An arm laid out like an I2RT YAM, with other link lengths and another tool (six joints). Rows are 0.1 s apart.
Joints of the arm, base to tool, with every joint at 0 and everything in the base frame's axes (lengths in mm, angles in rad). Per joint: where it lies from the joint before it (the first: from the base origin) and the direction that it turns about. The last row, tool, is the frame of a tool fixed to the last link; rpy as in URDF.
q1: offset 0 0 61.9 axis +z
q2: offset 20.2 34.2 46 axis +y
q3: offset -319.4 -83.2 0 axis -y
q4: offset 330.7 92.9 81 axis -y
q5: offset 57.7 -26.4 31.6 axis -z
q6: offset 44.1 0 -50.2 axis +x
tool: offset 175 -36 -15 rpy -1.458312 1.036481 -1.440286
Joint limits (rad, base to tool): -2.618..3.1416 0..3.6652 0..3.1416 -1.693..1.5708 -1.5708..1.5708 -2.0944..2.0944
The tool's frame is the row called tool.
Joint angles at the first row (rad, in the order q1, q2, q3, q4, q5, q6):
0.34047, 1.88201, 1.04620, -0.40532, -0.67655, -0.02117
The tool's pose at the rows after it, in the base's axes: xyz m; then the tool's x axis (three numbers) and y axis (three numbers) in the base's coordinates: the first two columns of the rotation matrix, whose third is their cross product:
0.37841 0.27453 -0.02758 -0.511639 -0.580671 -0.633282 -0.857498 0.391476 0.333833
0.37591 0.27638 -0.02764 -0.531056 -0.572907 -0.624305 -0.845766 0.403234 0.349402
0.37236 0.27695 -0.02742 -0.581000 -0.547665 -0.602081 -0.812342 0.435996 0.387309
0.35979 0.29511 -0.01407 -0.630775 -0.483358 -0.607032 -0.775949 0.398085 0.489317
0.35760 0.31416 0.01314 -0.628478 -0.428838 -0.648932 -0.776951 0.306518 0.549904
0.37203 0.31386 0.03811 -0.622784 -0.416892 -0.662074 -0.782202 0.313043 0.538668
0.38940 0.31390 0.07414 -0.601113 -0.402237 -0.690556 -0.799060 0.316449 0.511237
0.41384 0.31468 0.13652 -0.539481 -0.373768 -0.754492 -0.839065 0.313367 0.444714
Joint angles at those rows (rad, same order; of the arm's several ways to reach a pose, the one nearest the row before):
0.35457, 1.88201, 1.04621, -0.40534, -0.67502, -0.02118
0.35955, 1.88202, 1.04621, -0.40570, -0.67540, 0.00478
0.35991, 1.88202, 1.04620, -0.40875, -0.67998, 0.06312
0.35993, 1.88164, 1.04697, -0.40531, -0.79099, 0.12418
0.35229, 1.87858, 1.07367, -0.41295, -0.92107, 0.12455
0.34085, 1.85988, 1.13127, -0.46979, -0.92069, 0.12647
0.32941, 1.83013, 1.20490, -0.53350, -0.91840, 0.12532
0.31528, 1.77938, 1.31703, -0.60179, -0.91726, 0.12263

